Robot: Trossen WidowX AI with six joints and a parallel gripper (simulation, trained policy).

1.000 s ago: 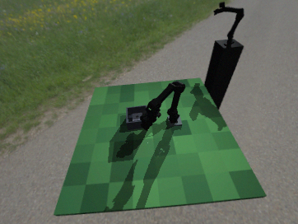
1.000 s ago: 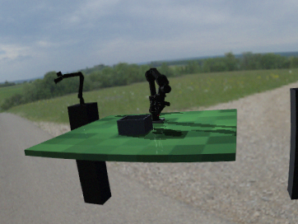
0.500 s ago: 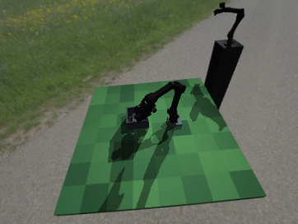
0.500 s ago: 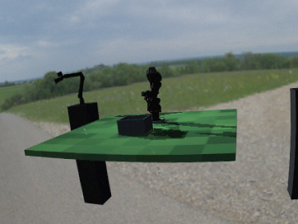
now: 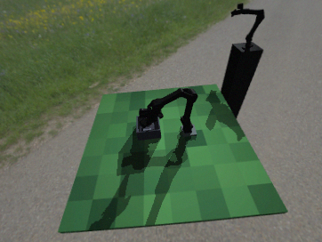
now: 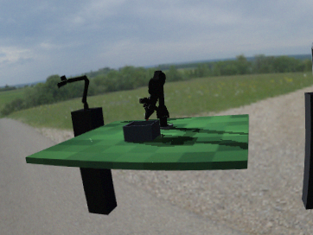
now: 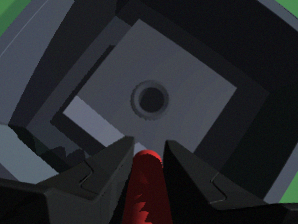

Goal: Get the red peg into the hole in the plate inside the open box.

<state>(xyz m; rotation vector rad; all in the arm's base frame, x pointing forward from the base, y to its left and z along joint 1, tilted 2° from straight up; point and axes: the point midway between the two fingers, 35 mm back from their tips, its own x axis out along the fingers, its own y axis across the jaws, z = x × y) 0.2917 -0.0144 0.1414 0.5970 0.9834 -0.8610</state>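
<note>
My gripper tip is 30 mm below the red peg, 20 mm to the right of it and 10 mm past it. Round my gripper tip: box (90 mm below, 30 mm to the right, 20 mm ahead).
</note>
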